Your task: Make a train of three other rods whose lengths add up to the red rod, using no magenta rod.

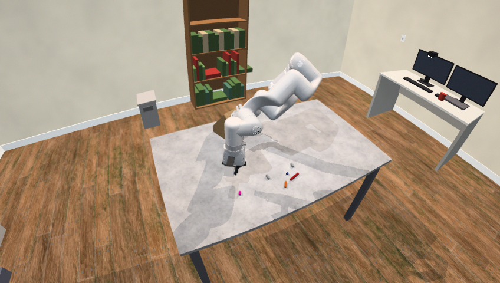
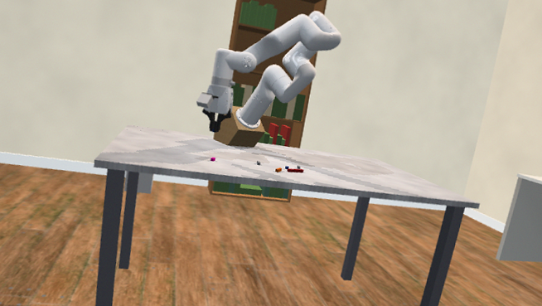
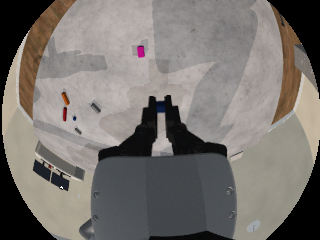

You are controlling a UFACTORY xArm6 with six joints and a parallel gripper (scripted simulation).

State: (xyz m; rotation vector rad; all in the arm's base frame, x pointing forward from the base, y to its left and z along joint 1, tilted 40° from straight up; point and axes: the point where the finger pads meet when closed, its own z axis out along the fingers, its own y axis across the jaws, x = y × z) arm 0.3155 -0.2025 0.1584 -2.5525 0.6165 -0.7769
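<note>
My hand is 120 mm above the magenta rod, 50 mm short of it and 10 mm to the right of it. The rest, counted from my hand: red rod 330 mm to the left, 120 mm below, 40 mm ahead; orange rod 260 mm to the left, 120 mm below, 70 mm ahead.
</note>
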